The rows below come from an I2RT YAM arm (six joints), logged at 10 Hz.
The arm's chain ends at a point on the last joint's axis. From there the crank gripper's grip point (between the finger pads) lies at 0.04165 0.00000 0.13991 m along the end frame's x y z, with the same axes.
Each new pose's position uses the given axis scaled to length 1; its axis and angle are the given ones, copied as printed.
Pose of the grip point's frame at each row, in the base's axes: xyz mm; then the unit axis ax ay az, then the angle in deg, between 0 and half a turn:
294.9 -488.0 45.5 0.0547 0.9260 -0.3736 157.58
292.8 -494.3 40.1 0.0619 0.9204 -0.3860 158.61
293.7 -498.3 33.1 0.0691 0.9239 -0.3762 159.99
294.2 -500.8 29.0 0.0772 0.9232 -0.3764 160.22
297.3 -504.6 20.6 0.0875 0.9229 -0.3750 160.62
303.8 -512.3 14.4 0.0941 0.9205 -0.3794 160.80
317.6 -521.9 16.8 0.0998 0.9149 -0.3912 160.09
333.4 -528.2 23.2 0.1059 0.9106 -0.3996 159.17
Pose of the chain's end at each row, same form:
289.3 -390.1 153.6 0.0547 0.9260 -0.3736 157.58
290.8 -393.9 146.0 0.0619 0.9204 -0.3860 158.61
295.3 -400.5 141.4 0.0691 0.9239 -0.3762 159.99
297.1 -403.2 137.5 0.0772 0.9232 -0.3764 160.22
302.0 -407.8 129.8 0.0875 0.9229 -0.3750 160.62
309.8 -414.8 122.9 0.0941 0.9205 -0.3794 160.80
323.0 -421.8 122.9 0.0998 0.9149 -0.3912 160.09
337.6 -426.3 127.6 0.1059 0.9106 -0.3996 159.17

